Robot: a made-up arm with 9 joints. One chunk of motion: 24 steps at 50 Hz.
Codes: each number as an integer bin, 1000 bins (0 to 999) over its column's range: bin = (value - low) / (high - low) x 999, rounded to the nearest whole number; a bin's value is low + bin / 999 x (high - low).
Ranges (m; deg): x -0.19..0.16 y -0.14..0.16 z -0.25..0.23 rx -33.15..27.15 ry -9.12..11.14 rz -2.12..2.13
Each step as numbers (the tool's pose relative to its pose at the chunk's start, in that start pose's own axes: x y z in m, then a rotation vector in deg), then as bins.
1 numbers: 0.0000 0.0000 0.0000 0.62 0.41 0.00
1 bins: 542 466 520 559 470 498
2 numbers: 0.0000 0.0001 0.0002 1.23 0.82 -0.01
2 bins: 542 467 521 570 490 496
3 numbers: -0.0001 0.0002 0.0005 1.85 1.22 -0.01
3 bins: 542 467 521 580 510 496
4 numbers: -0.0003 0.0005 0.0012 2.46 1.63 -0.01
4 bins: 541 468 523 590 530 496
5 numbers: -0.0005 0.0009 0.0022 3.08 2.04 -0.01
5 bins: 541 469 525 600 550 496
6 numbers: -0.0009 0.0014 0.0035 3.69 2.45 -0.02
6 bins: 540 471 528 610 571 494
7 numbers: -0.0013 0.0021 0.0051 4.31 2.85 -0.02
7 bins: 539 473 531 621 590 494
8 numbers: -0.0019 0.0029 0.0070 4.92 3.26 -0.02
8 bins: 537 476 535 631 610 494
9 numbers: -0.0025 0.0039 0.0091 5.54 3.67 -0.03
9 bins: 535 479 539 641 631 491
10 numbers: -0.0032 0.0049 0.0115 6.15 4.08 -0.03
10 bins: 533 483 544 651 651 491
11 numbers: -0.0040 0.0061 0.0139 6.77 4.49 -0.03
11 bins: 531 487 549 661 671 491
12 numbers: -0.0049 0.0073 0.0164 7.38 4.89 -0.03
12 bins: 528 491 554 671 691 491
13 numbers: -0.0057 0.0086 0.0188 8.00 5.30 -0.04
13 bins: 526 495 559 682 711 489
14 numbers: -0.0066 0.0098 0.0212 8.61 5.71 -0.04
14 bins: 523 499 564 692 731 489
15 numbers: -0.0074 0.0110 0.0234 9.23 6.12 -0.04
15 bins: 521 503 569 702 751 489
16 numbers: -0.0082 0.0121 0.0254 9.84 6.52 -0.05
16 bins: 519 506 573 712 771 487
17 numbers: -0.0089 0.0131 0.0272 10.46 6.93 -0.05
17 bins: 517 510 577 722 791 487
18 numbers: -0.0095 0.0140 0.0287 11.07 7.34 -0.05
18 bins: 515 513 580 733 812 487
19 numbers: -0.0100 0.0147 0.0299 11.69 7.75 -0.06
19 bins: 514 515 583 743 832 484
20 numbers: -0.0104 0.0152 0.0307 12.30 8.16 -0.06
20 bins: 513 517 584 753 852 484
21 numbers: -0.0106 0.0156 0.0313 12.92 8.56 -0.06
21 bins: 512 518 585 763 872 484
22 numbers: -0.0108 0.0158 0.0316 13.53 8.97 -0.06
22 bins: 511 519 586 773 892 484
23 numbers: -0.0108 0.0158 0.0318 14.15 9.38 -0.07
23 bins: 511 519 586 784 912 482
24 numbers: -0.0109 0.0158 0.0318 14.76 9.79 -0.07
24 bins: 511 519 586 794 932 482
